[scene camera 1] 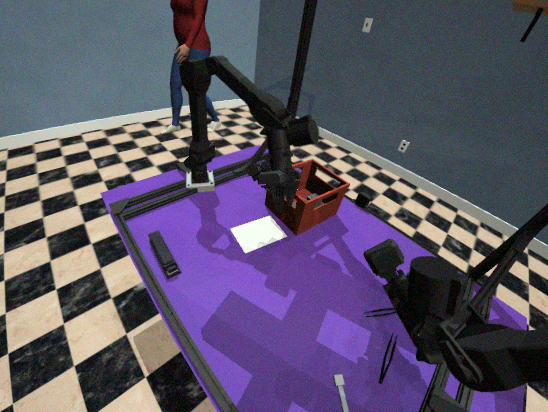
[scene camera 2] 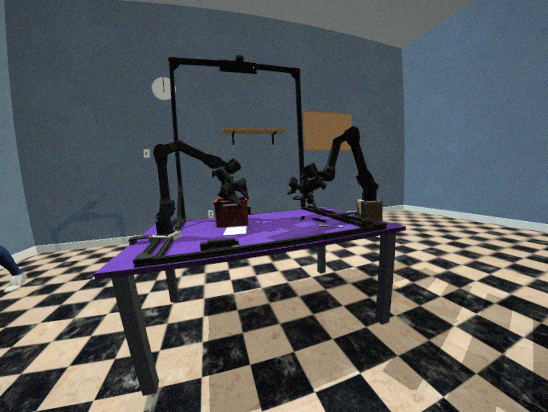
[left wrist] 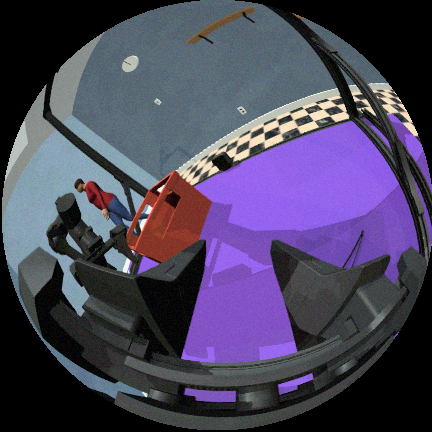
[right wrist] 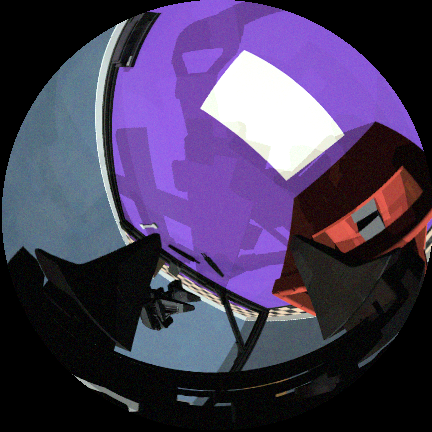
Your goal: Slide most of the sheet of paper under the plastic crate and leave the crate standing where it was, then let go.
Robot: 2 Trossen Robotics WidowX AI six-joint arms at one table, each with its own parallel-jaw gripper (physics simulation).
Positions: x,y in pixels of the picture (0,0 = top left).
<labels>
my right gripper: open, touches a red plastic crate (left wrist: 175,221)
a white sheet of paper (scene camera 1: 253,235): on the table
</labels>
